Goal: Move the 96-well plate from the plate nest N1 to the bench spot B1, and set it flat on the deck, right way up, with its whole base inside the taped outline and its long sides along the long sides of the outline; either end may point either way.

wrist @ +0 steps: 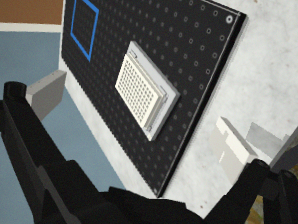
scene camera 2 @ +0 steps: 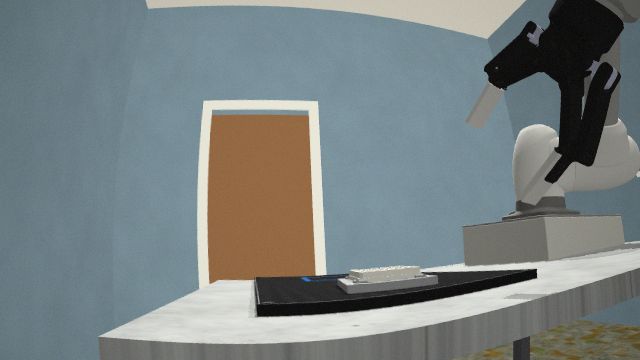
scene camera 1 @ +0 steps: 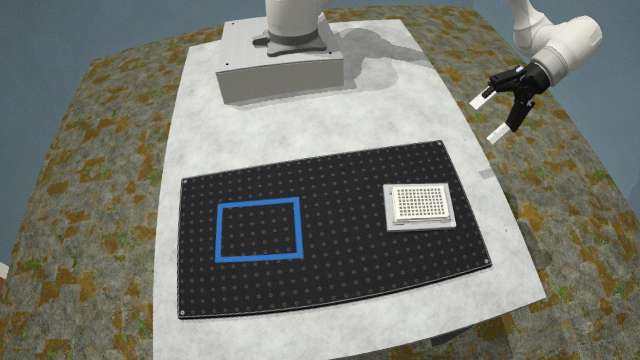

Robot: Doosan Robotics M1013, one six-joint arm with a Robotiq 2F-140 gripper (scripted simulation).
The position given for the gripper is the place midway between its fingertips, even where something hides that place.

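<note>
A white 96-well plate [scene camera 1: 403,211], [scene camera 2: 387,273], [wrist: 141,94] is part of the robot's scene. So is a grey plate nest [scene camera 1: 426,225], [scene camera 2: 430,279], [wrist: 159,78], and the cameras show the gripper [scene camera 1: 482,125], [scene camera 2: 497,158], [wrist: 142,108] as well.
</note>
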